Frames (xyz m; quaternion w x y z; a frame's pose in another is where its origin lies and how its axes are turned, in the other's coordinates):
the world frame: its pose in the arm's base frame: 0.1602 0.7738 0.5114 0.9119 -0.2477 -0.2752 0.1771
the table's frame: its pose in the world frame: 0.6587 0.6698 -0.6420 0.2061 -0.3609 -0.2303 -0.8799
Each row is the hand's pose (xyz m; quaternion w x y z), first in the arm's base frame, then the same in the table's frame.
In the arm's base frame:
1: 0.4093 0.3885 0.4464 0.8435 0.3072 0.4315 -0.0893
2: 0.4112 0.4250 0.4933 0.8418 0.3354 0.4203 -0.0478
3: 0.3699 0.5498 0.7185 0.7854 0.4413 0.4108 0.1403
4: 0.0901 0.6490 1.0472 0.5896 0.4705 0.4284 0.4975
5: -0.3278 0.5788 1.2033 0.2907 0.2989 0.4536 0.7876
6: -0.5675 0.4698 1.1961 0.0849 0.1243 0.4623 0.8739
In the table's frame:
1: 0.8592 0.5316 -0.7139 0.0333 0.2570 -0.8021 -0.5380
2: 0.8673 0.5604 -0.6625 0.0638 0.2200 -0.8178 -0.5280
3: 0.9622 0.6940 -0.4597 0.2316 0.0944 -0.8523 -0.4594
4: 1.3168 0.8248 -0.2287 0.5702 -0.0739 -0.7371 -0.3550
5: 1.7677 0.8066 -0.2125 0.8589 -0.1509 -0.4111 -0.2655
6: 2.0048 0.7364 -0.3033 0.9557 -0.1378 -0.1504 -0.2123

